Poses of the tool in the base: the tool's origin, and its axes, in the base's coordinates. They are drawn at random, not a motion.
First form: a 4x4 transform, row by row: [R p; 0 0 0 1], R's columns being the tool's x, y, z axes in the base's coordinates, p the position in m. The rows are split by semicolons.
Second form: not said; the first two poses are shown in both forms.
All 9 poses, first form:
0.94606 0.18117 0.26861 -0.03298; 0.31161 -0.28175 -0.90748 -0.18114; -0.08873 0.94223 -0.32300 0.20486; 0 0 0 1
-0.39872 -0.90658 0.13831 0.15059; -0.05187 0.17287 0.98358 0.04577; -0.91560 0.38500 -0.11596 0.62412; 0 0 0 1
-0.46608 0.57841 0.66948 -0.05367; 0.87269 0.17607 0.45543 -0.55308; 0.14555 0.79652 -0.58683 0.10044; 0 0 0 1
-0.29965 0.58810 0.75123 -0.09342; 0.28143 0.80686 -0.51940 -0.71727; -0.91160 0.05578 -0.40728 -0.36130; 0 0 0 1
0.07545 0.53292 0.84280 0.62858; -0.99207 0.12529 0.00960 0.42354; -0.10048 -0.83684 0.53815 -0.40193; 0 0 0 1
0.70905 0.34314 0.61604 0.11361; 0.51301 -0.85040 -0.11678 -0.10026; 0.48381 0.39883 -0.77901 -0.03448; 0 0 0 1
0.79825 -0.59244 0.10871 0.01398; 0.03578 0.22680 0.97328 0.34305; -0.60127 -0.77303 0.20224 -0.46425; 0 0 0 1
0.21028 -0.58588 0.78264 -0.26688; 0.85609 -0.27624 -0.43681 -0.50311; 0.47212 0.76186 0.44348 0.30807; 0 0 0 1
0.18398 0.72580 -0.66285 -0.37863; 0.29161 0.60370 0.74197 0.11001; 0.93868 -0.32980 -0.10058 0.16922; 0 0 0 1
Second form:
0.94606 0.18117 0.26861; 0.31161 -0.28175 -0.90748; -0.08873 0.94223 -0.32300; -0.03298 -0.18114 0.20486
-0.39872 -0.90658 0.13831; -0.05187 0.17287 0.98358; -0.91560 0.38500 -0.11596; 0.15059 0.04577 0.62412
-0.46608 0.57841 0.66948; 0.87269 0.17607 0.45543; 0.14555 0.79652 -0.58683; -0.05367 -0.55308 0.10044
-0.29965 0.58810 0.75123; 0.28143 0.80686 -0.51940; -0.91160 0.05578 -0.40728; -0.09342 -0.71727 -0.36130
0.07545 0.53292 0.84280; -0.99207 0.12529 0.00960; -0.10048 -0.83684 0.53815; 0.62858 0.42354 -0.40193
0.70905 0.34314 0.61604; 0.51301 -0.85040 -0.11678; 0.48381 0.39883 -0.77901; 0.11361 -0.10026 -0.03448
0.79825 -0.59244 0.10871; 0.03578 0.22680 0.97328; -0.60127 -0.77303 0.20224; 0.01398 0.34305 -0.46425
0.21028 -0.58588 0.78264; 0.85609 -0.27624 -0.43681; 0.47212 0.76186 0.44348; -0.26688 -0.50311 0.30807
0.18398 0.72580 -0.66285; 0.29161 0.60370 0.74197; 0.93868 -0.32980 -0.10058; -0.37863 0.11001 0.16922

